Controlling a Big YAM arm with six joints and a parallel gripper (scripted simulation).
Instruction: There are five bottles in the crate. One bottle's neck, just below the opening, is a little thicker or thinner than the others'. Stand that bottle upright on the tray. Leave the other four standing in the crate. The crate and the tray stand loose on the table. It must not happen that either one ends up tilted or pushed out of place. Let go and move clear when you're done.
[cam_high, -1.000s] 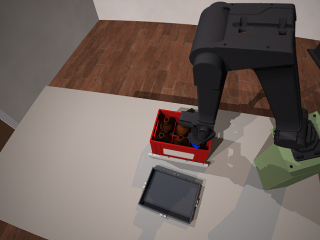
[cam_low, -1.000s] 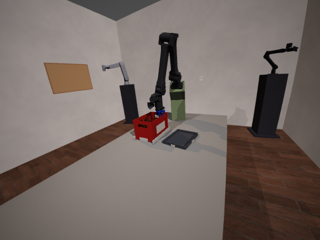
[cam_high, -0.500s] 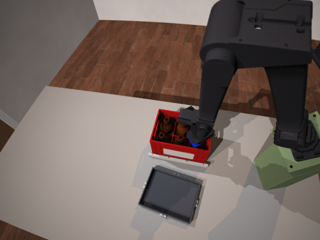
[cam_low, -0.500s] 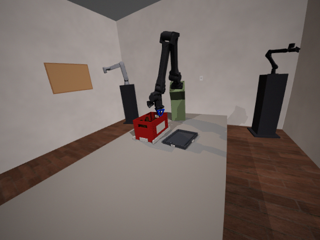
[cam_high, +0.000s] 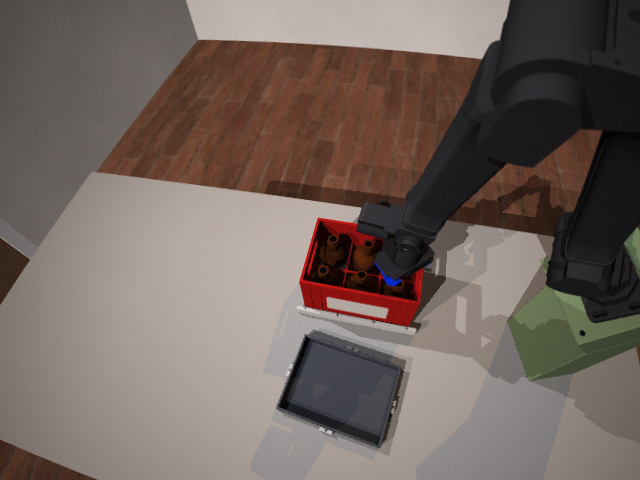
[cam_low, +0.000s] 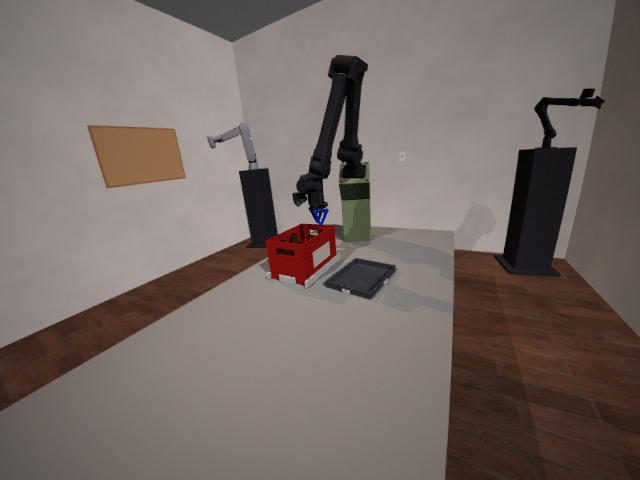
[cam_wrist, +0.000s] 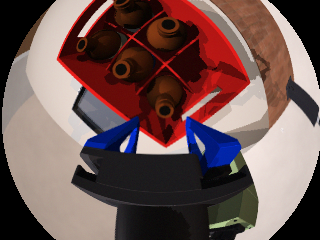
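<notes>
Now: hand 17 cm short of the brown bottle, 3 cm to the left of it and 12 cm above it. The rest, counted from my hand: dark grey tray 13 cm ahead, 21 cm to the left, 19 cm below; crate 7 cm ahead, 6 cm to the right, 12 cm below.
</notes>
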